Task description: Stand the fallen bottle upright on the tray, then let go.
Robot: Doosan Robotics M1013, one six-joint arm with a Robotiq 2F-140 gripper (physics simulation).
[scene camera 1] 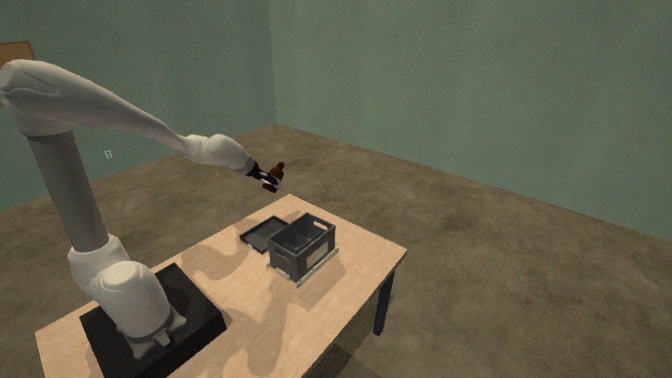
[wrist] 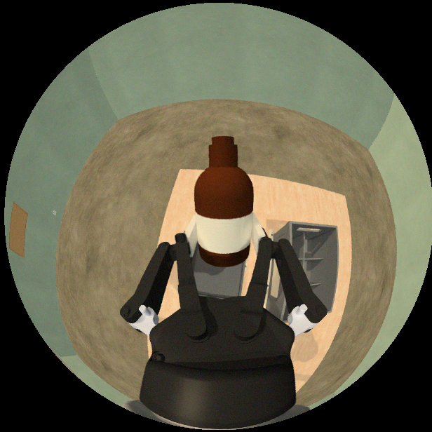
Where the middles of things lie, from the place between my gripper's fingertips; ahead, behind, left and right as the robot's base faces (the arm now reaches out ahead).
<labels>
Now: hand 30 mm below the brown bottle [wrist: 223,193] and 10 mm short of it.
</labels>
